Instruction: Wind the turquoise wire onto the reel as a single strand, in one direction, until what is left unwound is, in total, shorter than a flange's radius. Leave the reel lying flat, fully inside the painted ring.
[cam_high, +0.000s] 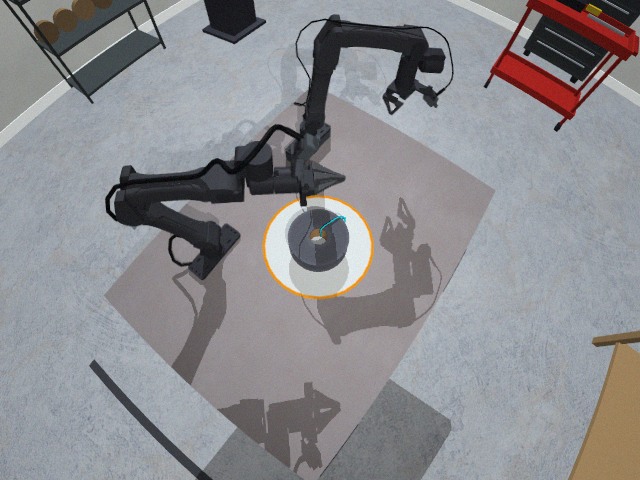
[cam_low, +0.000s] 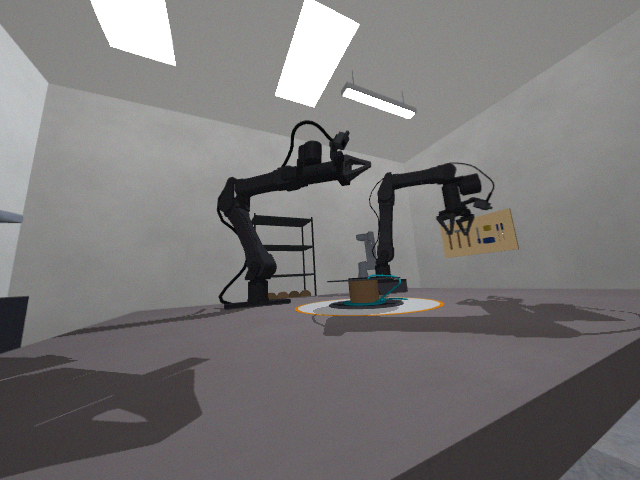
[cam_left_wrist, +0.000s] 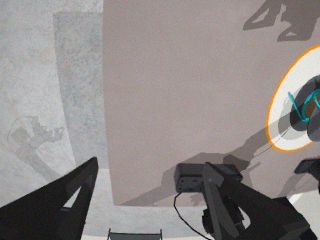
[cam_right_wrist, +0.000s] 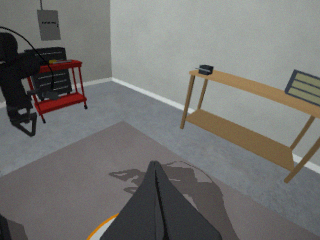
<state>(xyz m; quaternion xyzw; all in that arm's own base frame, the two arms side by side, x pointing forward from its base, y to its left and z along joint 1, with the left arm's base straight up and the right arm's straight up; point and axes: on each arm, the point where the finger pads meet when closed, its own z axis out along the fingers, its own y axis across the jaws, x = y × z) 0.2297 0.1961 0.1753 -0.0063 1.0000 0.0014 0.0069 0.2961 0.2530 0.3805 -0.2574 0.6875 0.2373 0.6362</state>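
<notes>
Right now the reel is 350 mm below my right hand, 30 mm to the right of it and 30 mm behind it. Round my right hand: orange painted ring (380 mm below, 30 mm to the right, 30 mm behind).
</notes>
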